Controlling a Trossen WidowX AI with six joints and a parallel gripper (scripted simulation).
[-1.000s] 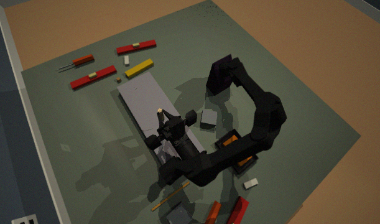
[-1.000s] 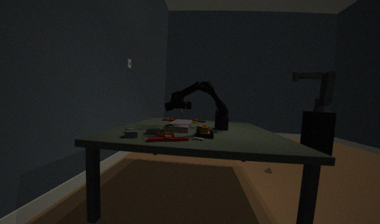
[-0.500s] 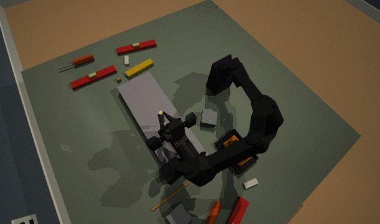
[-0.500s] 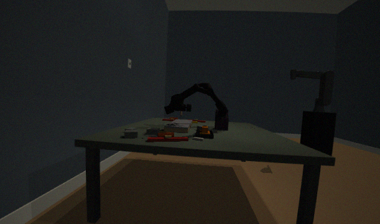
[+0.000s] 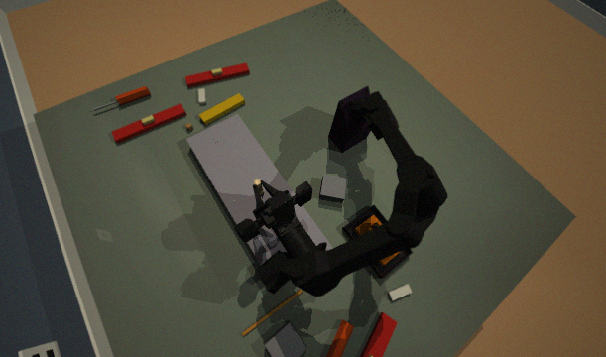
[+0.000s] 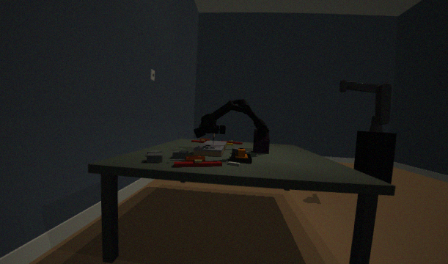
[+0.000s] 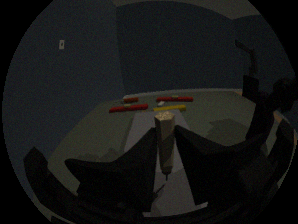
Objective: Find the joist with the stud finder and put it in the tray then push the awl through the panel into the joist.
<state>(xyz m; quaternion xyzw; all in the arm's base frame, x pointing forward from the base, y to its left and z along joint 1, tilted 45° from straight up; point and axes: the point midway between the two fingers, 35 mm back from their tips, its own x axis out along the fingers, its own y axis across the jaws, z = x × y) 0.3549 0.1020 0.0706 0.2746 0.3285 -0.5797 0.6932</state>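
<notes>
The pale-handled pointed tool lies 6 cm below my gripper tip. The rest, counted from my gripper tip: thin orange stick: 10 cm ahead, 27 cm to the left, 15 cm below; then orange stud finder: 24 cm behind, 23 cm to the left, 11 cm below; then dark tray: 24 cm behind, 25 cm to the left, 14 cm below.
</notes>
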